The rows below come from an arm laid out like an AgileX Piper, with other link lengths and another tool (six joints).
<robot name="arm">
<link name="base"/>
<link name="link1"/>
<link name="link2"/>
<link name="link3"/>
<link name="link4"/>
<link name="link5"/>
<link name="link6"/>
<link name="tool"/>
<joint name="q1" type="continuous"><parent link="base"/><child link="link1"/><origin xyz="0 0 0.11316"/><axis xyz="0 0 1"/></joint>
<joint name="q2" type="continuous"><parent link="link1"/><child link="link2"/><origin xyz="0 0 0"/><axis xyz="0 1 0"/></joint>
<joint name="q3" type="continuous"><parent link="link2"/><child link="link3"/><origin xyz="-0.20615 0 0.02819"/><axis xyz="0 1 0"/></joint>
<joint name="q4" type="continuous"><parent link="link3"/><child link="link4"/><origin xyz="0.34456 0 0.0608"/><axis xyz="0.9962 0 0.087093"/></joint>
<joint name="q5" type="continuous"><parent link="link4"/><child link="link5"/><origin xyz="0 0 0"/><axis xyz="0 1 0"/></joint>
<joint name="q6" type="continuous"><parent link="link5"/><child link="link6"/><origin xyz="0.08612 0 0.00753"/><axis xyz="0.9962 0 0.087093"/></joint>
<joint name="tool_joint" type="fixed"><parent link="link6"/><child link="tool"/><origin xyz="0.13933 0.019 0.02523" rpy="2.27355 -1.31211 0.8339"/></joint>
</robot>
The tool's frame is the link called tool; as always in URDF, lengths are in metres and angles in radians. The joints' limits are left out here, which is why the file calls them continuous.
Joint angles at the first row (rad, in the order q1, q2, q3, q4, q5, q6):
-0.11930, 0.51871, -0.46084, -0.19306, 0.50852, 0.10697
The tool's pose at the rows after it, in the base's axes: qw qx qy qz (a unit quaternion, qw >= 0); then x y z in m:
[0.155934 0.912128 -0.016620 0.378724 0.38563 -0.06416 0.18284]
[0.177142 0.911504 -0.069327 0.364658 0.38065 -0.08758 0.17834]
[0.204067 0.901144 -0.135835 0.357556 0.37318 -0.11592 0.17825]
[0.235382 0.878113 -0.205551 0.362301 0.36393 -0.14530 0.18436]
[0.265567 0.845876 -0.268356 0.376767 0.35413 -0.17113 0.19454]
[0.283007 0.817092 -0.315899 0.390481 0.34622 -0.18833 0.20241]
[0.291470 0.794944 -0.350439 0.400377 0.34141 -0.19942 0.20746]
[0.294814 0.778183 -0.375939 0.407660 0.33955 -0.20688 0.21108]
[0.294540 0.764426 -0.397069 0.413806 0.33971 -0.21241 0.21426]
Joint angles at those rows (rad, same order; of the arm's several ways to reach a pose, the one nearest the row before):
-0.11927, 0.52745, -0.46085, -0.32455, 0.53410, 0.25347
-0.11928, 0.54110, -0.46084, -0.50094, 0.57738, 0.45940
-0.11929, 0.55771, -0.46085, -0.70118, 0.63390, 0.70087
-0.11931, 0.57796, -0.46085, -0.90704, 0.69787, 0.95081
-0.11930, 0.60319, -0.46139, -1.09407, 0.76520, 1.18173
-0.11931, 0.63092, -0.46554, -1.21423, 0.82405, 1.34982
-0.11931, 0.66347, -0.47658, -1.28604, 0.86976, 1.46783
-0.11932, 0.70018, -0.49440, -1.33065, 0.90342, 1.55450
-0.11929, 0.73971, -0.51796, -1.35974, 0.92959, 1.62491

